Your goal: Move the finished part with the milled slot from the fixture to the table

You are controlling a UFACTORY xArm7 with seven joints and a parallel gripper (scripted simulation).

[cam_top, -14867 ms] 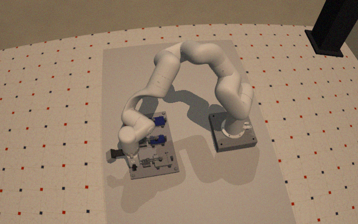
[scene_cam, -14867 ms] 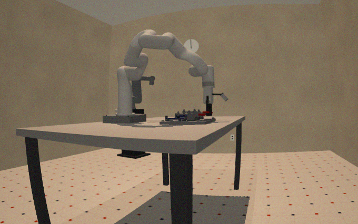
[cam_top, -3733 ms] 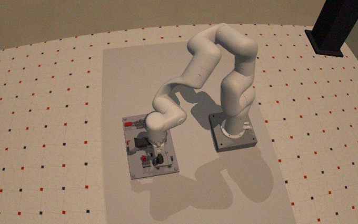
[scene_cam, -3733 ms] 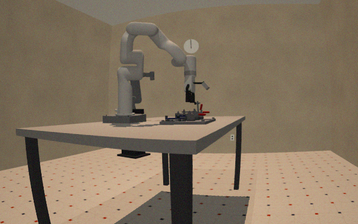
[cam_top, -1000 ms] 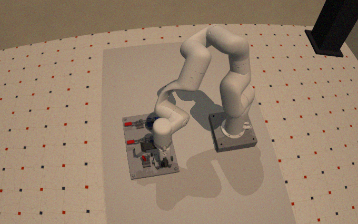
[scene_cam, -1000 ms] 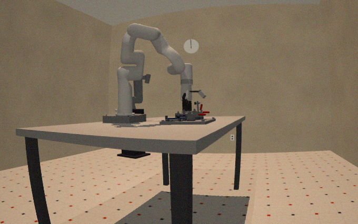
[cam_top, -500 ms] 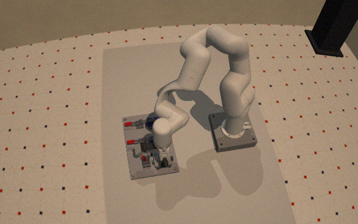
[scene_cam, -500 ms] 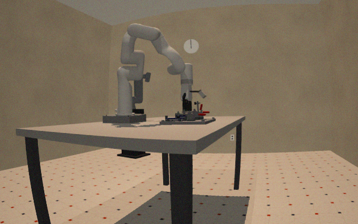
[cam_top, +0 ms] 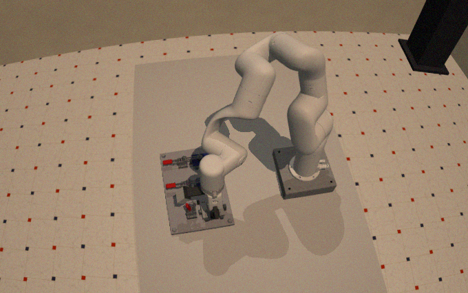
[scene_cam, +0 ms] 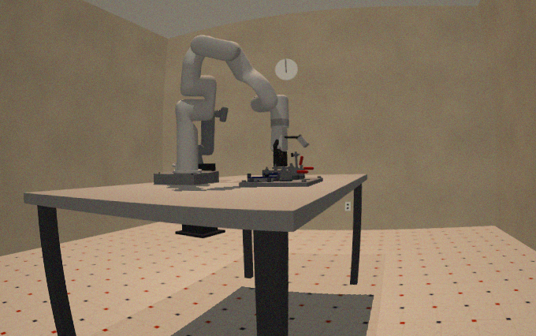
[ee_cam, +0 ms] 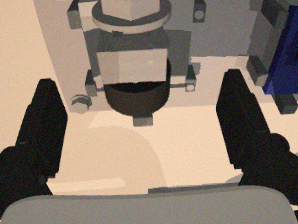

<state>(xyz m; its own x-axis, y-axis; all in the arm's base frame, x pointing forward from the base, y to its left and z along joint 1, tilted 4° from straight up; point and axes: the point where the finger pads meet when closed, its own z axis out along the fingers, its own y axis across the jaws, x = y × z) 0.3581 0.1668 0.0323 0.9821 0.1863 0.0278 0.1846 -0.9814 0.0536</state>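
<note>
Right now my hand is 10 mm past the grey finished part and 40 mm above it. The rest, counted from my hand: grey fixture plate (70 mm ahead, 100 mm to the right, 70 mm below).
</note>
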